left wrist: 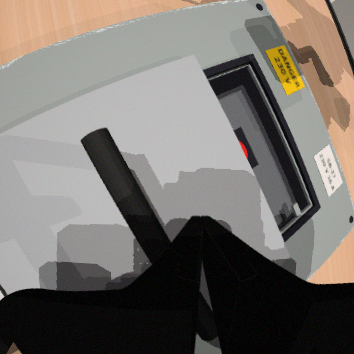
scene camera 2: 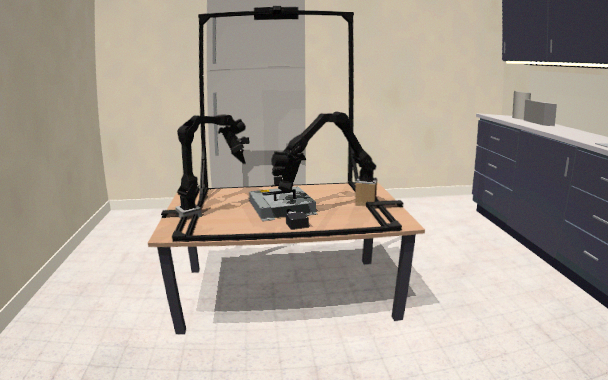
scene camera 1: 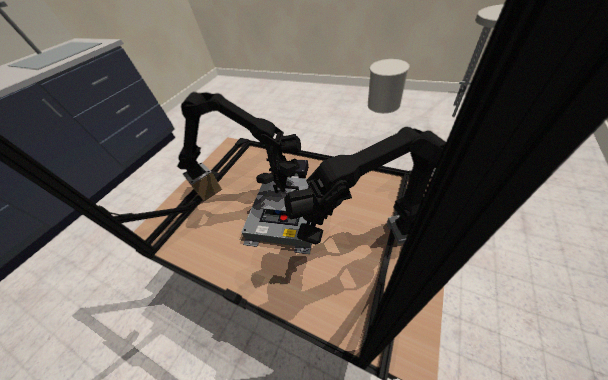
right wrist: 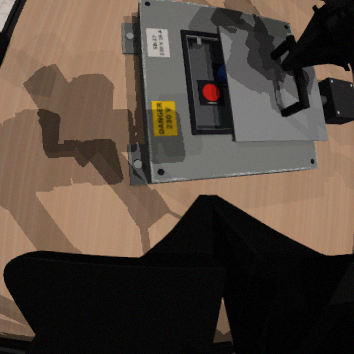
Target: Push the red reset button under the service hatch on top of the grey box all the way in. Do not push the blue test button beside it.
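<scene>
The grey box (scene camera 1: 272,233) (scene camera 2: 268,208) (left wrist: 220,30) (right wrist: 240,167) lies on the table. Its flat hatch cover (left wrist: 160,110) (right wrist: 260,122) is slid aside, exposing the recess with the red button (scene camera 1: 283,217) (left wrist: 242,149) (right wrist: 211,92). The blue button (scene camera 1: 279,212) (right wrist: 222,74) sits beside it, partly under the cover's edge in the right wrist view. My left gripper (left wrist: 199,223) (right wrist: 282,67) is shut and empty, its tip at the cover's black handle (left wrist: 117,180) (right wrist: 302,90). My right gripper (scene camera 2: 243,161) (right wrist: 206,203) is shut and empty, raised above and away from the box. How deep the red button sits cannot be told.
A small black block (scene camera 2: 297,220) (right wrist: 339,100) stands beside the box. A brown block (scene camera 1: 206,185) (scene camera 2: 365,193) is at the left arm's base. A black frame (scene camera 2: 280,235) runs around the wooden table (scene camera 2: 230,220). Arm shadows cross the table and box.
</scene>
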